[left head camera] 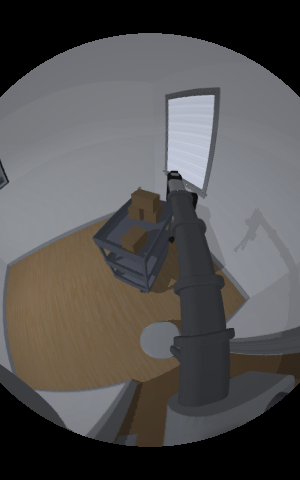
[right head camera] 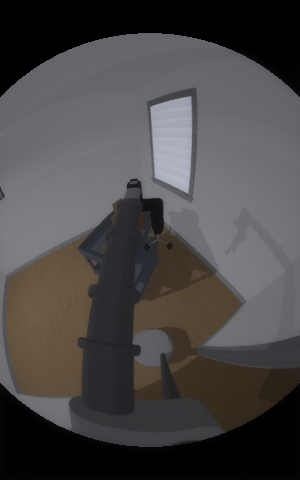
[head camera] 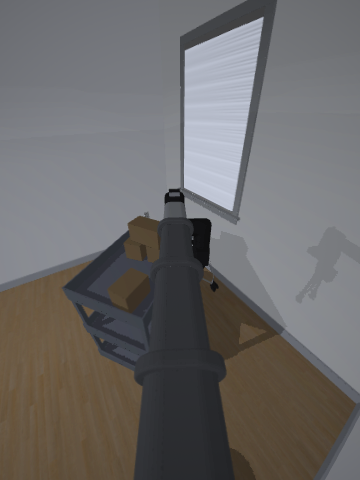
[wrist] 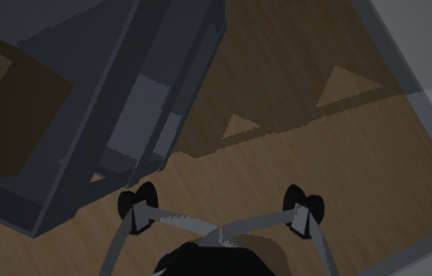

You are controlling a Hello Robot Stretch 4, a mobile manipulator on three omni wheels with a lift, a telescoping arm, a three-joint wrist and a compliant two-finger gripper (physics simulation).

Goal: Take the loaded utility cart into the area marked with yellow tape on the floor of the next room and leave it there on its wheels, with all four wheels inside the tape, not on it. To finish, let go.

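Frame: origin at the robot's base, x ahead, y left, z up, level; millimetres.
Where they show: gripper, fingertip midpoint: [right head camera: 157, 248] [wrist: 220, 200]; robot's base at its link origin: [left head camera: 160, 338] [right head camera: 151, 346].
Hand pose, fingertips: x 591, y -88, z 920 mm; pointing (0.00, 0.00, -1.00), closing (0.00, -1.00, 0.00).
Note:
Each offset is from my fingertips to the top centre of the thing.
The grey three-tier utility cart [head camera: 90, 300] [left head camera: 117, 250] [right head camera: 92, 255] [wrist: 107, 100] stands upright on the wood floor near a room corner. Its top tray carries several brown boxes: a single box @(dx +93, dy +310, dz -35 mm) [head camera: 129, 289] [left head camera: 134, 239] [wrist: 35, 110] at the near end, and a box @(dx +432, dy +244, dz +83 mm) [head camera: 144, 231] [left head camera: 145, 200] stacked on others at the far end. My gripper [right head camera: 158, 246] [wrist: 220, 200] points downward beside the cart's right side, open, with floor showing between its fingertips and apart from the cart. My arm hides part of the cart. The yellow tape does not show.
A wall with a window [head camera: 220, 115] [left head camera: 191, 140] [right head camera: 171, 145] is to the right of the cart; another wall is behind it. A pale round disc [left head camera: 160, 340] [right head camera: 153, 346] shows low beside my arm. Wall ends flank darker floor at the bottom of the left head view.

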